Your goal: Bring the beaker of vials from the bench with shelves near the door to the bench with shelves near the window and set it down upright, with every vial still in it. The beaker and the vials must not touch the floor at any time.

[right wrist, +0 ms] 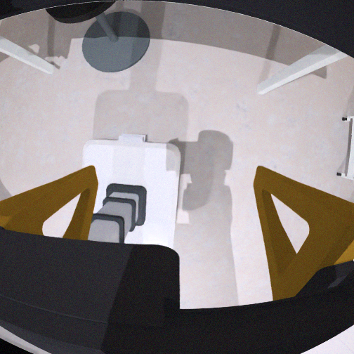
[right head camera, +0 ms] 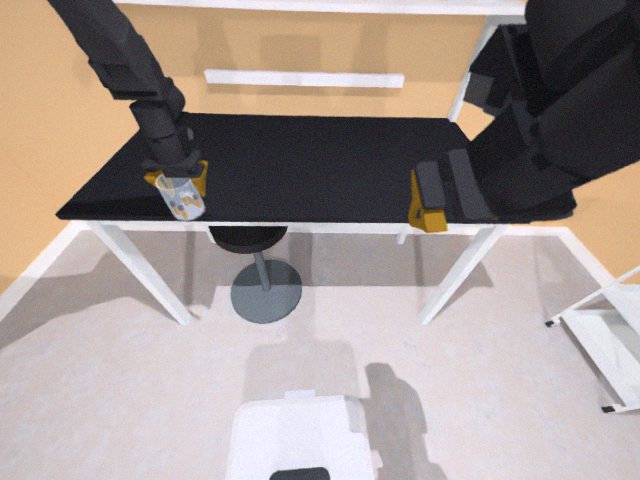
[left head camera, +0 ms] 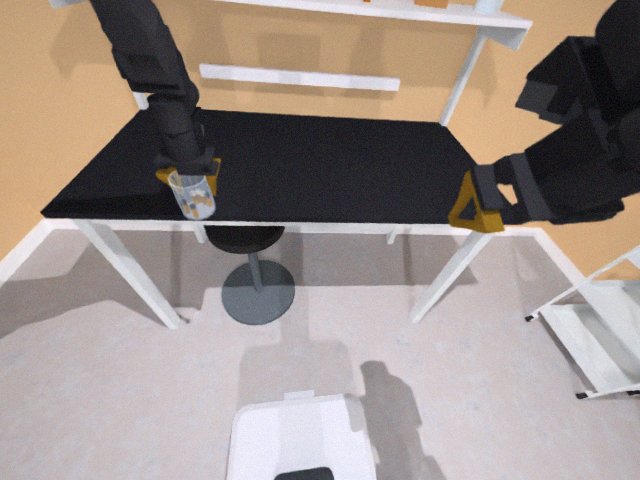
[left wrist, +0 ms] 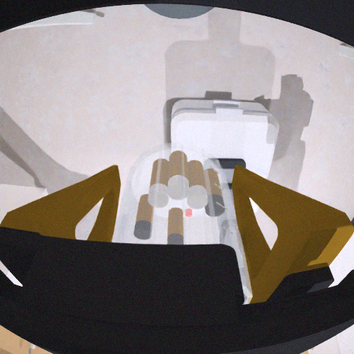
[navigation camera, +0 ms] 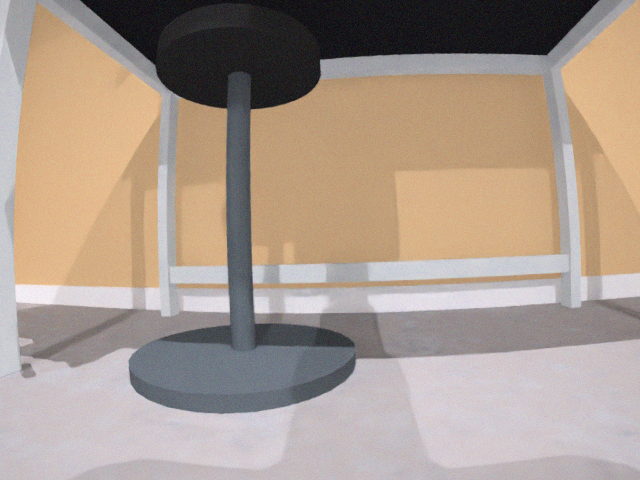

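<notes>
A clear beaker (left head camera: 193,198) (right head camera: 181,200) (left wrist: 170,220) with several brown vials inside is held by my left gripper (left head camera: 190,178) (right head camera: 177,179) (left wrist: 176,173), which is shut on it. In both head views the beaker shows over the front edge of the black-topped bench (left head camera: 320,165) (right head camera: 320,165); its height above the top is hard to tell. The vials (left wrist: 195,175) lie inside the beaker, some with pale and some with dark ends towards the camera. My right gripper (left head camera: 475,204) (right head camera: 428,201) (right wrist: 175,174) is open and empty, near the bench's front right edge.
A white shelf (left head camera: 330,10) (right head camera: 330,6) runs above the bench. A stool (left head camera: 258,291) (right head camera: 266,291) (right wrist: 116,42) (navigation camera: 240,206) stands under the bench's front left part. A white cart (left head camera: 599,335) (right head camera: 599,335) stands at the right. White bench legs (left head camera: 129,273) (right head camera: 142,273) reach the floor.
</notes>
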